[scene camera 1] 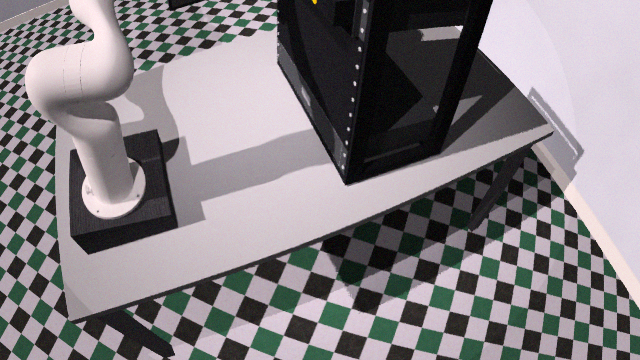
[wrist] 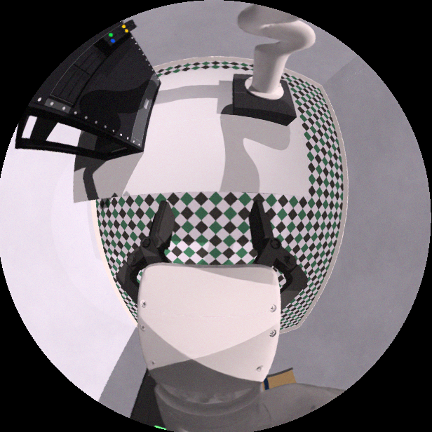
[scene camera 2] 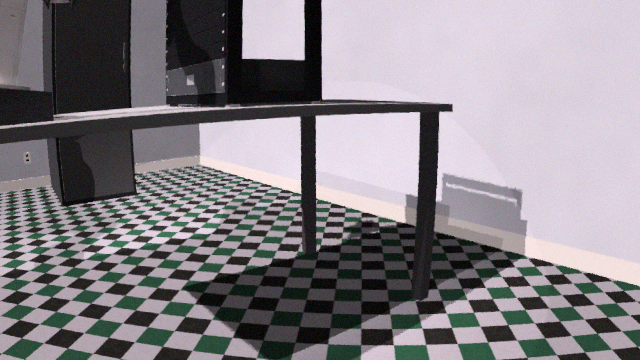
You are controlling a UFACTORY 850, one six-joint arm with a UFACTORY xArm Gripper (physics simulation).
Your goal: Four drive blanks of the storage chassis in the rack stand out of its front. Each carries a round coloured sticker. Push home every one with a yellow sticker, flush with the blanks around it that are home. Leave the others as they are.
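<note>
The black rack (scene camera 1: pixel 370 75) (scene camera 2: pixel 233 50) (wrist: pixel 141 117) stands on the table. Near its top in the wrist view, small and at a slant, are four round stickers: green (wrist: pixel 110 35), blue (wrist: pixel 112 41) and two yellow ones, one yellow sticker (wrist: pixel 124 26) above the other yellow sticker (wrist: pixel 126 31). A bit of yellow (scene camera 1: pixel 314 1) shows at the top edge of scene camera 1. How far each blank stands out cannot be told. My gripper (wrist: pixel 210 208) is open and empty, well away from the rack, with floor seen beyond its fingers. It does not show in scene camera 1.
The table (scene camera 1: pixel 250 215) (scene camera 2: pixel 350 107) (wrist: pixel 190 155) carries the rack and the arm's black base block (scene camera 1: pixel 125 227) (wrist: pixel 260 107). A pale wall (scene camera 1: pixel 595 60) (scene camera 2: pixel 475 75) is behind the rack. A tall dark cabinet (scene camera 2: pixel 92 55) stands on the floor beyond the table.
</note>
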